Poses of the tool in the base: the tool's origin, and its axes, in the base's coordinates. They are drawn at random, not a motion.
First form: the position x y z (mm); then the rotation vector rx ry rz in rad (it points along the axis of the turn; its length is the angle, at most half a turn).
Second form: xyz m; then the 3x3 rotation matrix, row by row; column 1 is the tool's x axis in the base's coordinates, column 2 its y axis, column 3 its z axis. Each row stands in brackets. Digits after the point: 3 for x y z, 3 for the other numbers.
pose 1, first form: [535, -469, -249, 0.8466, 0.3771, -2.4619]
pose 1, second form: [0.535, -0.469, -0.249], [[-0.678, 0.544, -0.494], [-0.371, -0.834, -0.409], [-0.634, -0.094, 0.768]]
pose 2, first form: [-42, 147, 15, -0.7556, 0.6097, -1.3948]
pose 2, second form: [-0.042, 0.147, 0.015], [[0.095, 0.634, 0.768], [-0.994, 0.017, 0.109], [0.056, -0.773, 0.632]]
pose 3, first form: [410, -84, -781, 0.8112, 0.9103, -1.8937]
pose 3, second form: [0.410, -0.084, -0.781], [[-0.419, 0.890, -0.180], [-0.416, -0.364, -0.834], [-0.807, -0.274, 0.522]]
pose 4, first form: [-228, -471, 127, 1.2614, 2.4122, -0.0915]
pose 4, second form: [-0.228, -0.471, 0.127], [[-0.503, 0.799, 0.330], [0.771, 0.587, -0.245], [-0.389, 0.131, -0.912]]
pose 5, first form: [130, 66, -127, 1.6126, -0.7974, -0.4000]
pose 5, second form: [0.130, 0.066, -0.127], [[0.703, -0.271, -0.658], [-0.689, -0.031, -0.724], [0.176, 0.962, -0.209]]
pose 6, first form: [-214, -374, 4, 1.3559, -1.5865, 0.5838]
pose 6, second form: [-0.214, -0.374, 0.004], [[0.050, -0.938, -0.343], [-0.492, 0.275, -0.826], [0.869, 0.210, -0.448]]
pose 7, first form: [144, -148, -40, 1.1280, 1.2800, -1.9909]
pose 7, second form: [0.144, -0.148, -0.040], [[-0.522, 0.769, -0.368], [0.015, -0.423, -0.906], [-0.853, -0.479, 0.209]]
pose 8, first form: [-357, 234, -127, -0.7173, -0.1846, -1.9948]
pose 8, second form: [-0.357, 0.234, -0.127], [[-0.355, 0.840, 0.409], [-0.751, -0.517, 0.410], [0.557, -0.162, 0.815]]
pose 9, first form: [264, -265, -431, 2.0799, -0.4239, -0.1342]
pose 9, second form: [0.264, -0.265, -0.431], [[0.933, -0.244, -0.264], [-0.351, -0.467, -0.811], [0.075, 0.850, -0.522]]
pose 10, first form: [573, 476, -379, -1.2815, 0.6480, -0.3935]
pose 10, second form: [0.573, 0.476, -0.379], [[0.762, -0.081, 0.643], [-0.607, 0.256, 0.752], [-0.225, -0.963, 0.146]]
